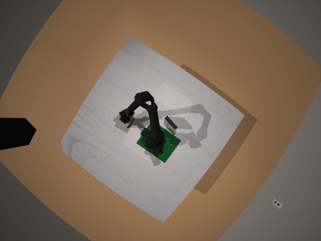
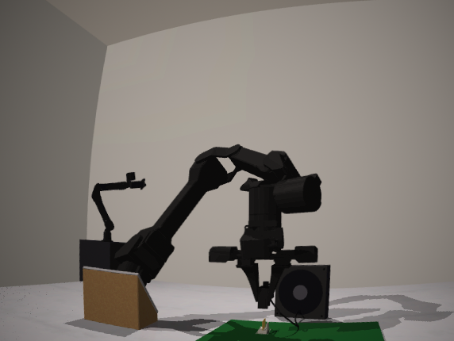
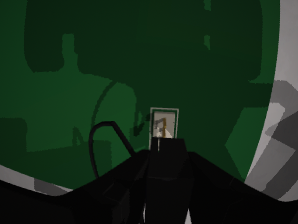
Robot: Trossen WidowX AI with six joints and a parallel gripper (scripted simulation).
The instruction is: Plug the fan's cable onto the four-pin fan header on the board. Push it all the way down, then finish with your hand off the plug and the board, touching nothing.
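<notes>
The four-pin header is 60 mm below my gripper tip and 10 mm to the left of it. Round my gripper tip: green board 80 mm below, 60 mm ahead, 30 mm to the right; then black fan 150 mm to the left, 40 mm ahead, 10 mm below; then black fan plug 10 mm to the left, 10 mm above.
</notes>
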